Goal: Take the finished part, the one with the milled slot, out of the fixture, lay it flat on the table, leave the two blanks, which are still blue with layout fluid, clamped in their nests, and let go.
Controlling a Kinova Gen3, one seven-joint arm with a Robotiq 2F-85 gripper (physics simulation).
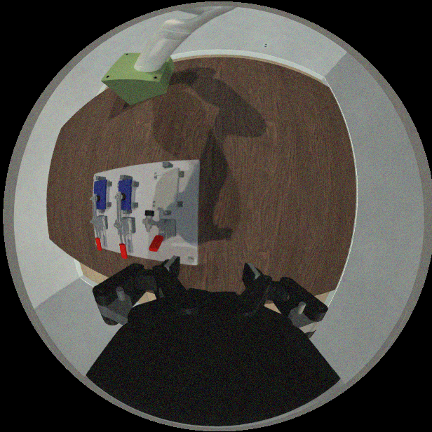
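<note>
The finished part [167,189], pale grey-beige, lies in the right-hand nest of the light fixture plate [141,172]; its slot cannot be made out. The clamp [156,220] at this nest has its black tip swung up off the part and its red handle [156,243] toward me. Two blue blanks [101,188] [125,188] sit in the left and middle nests, each with a clamp arm across it. My gripper [211,268] is open, with no object between the fingers. It is above the table, beyond the plate's near right corner, apart from the part.
The clamps on the blanks have red handles [98,244] [123,251] toward the plate's near edge. A green base block [135,80] with the pale arm [161,45] stands at the far left of the brown table [295,175]. Arm shadow falls right of the plate. Grey walls surround the table.
</note>
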